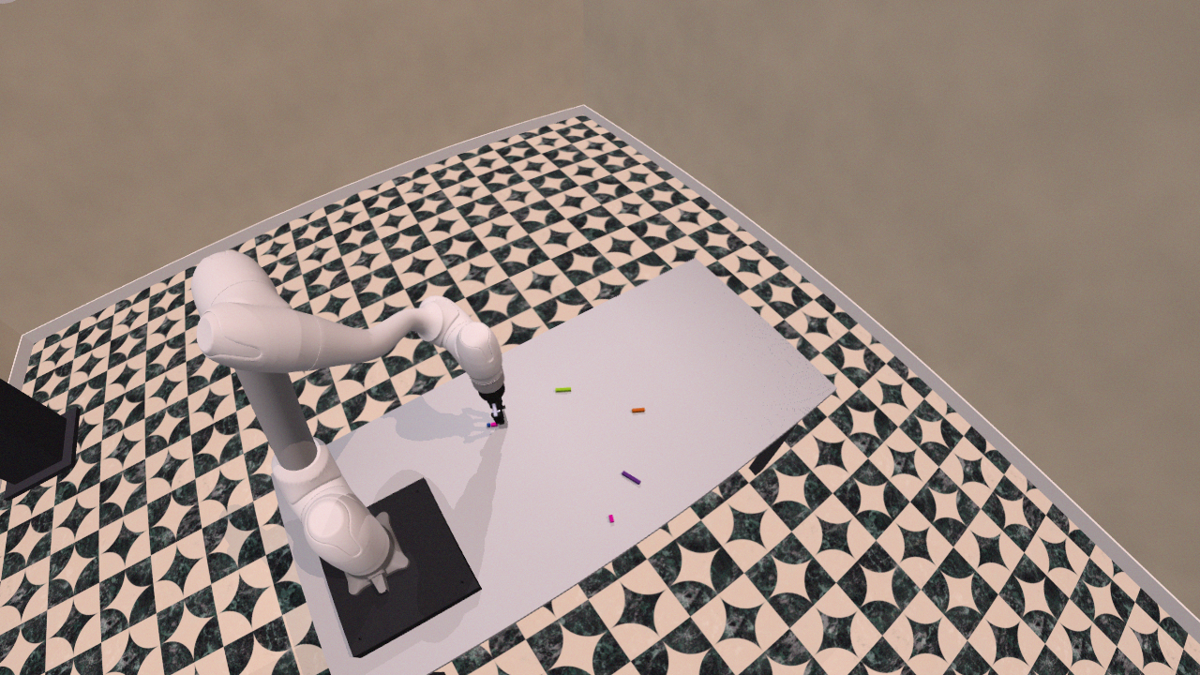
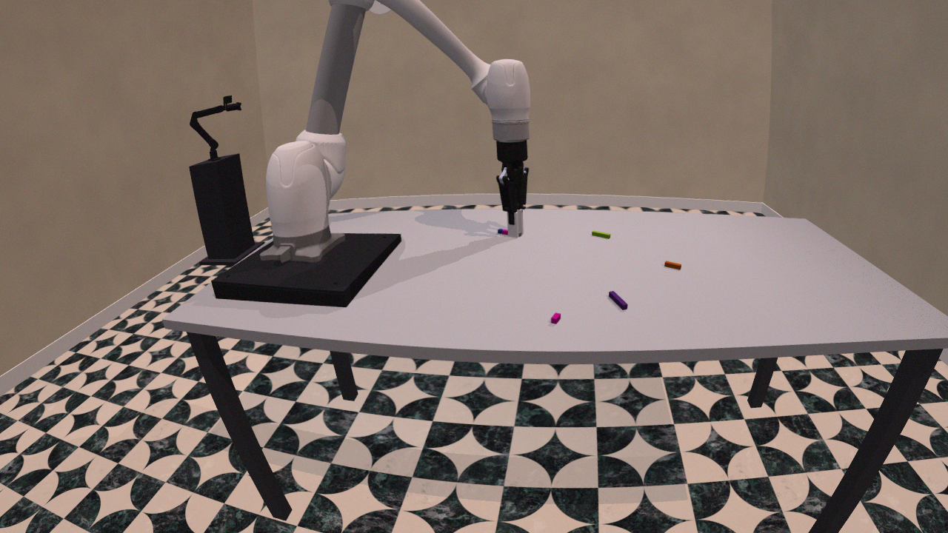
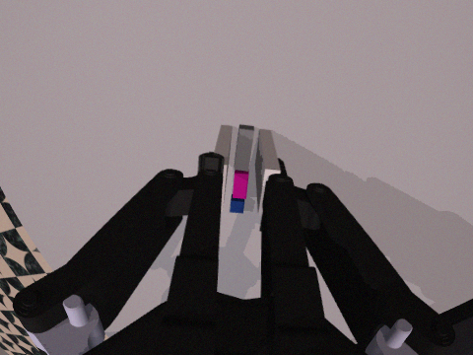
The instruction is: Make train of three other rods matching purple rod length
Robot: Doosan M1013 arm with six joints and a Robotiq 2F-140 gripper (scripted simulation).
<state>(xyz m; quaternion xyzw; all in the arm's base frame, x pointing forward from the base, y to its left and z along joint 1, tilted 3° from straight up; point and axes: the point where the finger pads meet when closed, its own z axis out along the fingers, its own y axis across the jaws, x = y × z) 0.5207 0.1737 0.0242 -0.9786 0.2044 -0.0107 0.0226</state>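
My gripper is now 30 mm above the grey rod. The rest, counted from my hand: lime rod (220 mm ahead, 30 mm below); then small blue rod (40 mm behind, 30 mm below, 20 mm to the left); then orange rod (380 mm ahead, 200 mm to the right, 30 mm below).
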